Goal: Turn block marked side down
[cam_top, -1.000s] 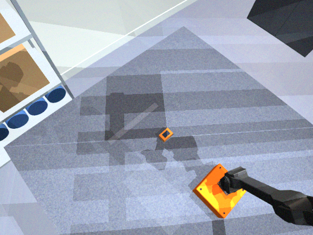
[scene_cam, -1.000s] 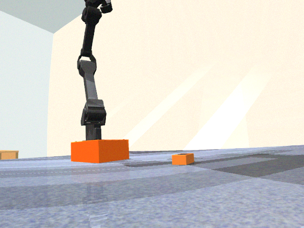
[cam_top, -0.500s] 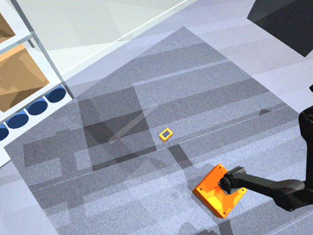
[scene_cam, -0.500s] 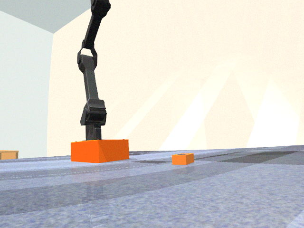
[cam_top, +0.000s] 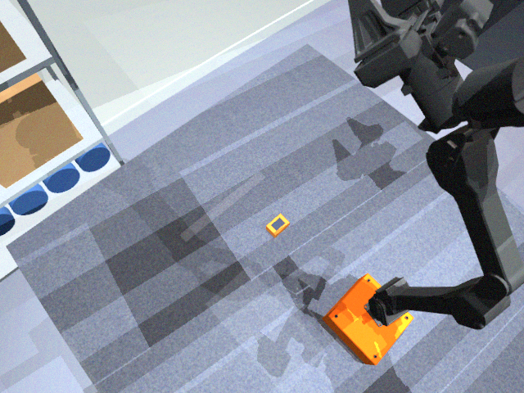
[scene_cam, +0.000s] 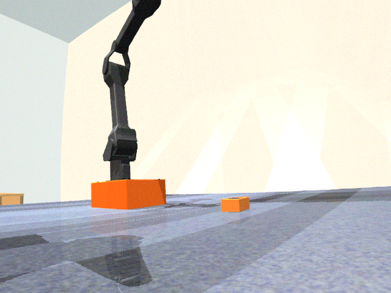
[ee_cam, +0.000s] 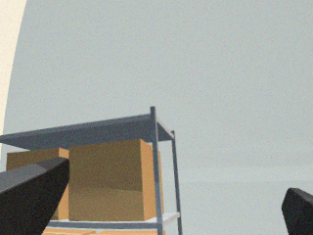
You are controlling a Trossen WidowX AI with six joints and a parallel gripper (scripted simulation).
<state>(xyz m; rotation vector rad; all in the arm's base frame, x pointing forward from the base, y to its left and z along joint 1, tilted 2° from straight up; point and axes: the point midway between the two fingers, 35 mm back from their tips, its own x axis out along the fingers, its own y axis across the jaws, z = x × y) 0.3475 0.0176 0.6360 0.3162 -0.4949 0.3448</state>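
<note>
Now: the orange block 720 mm below my gripper tip, 40 mm to the left of it and 10 mm behind it.
</note>
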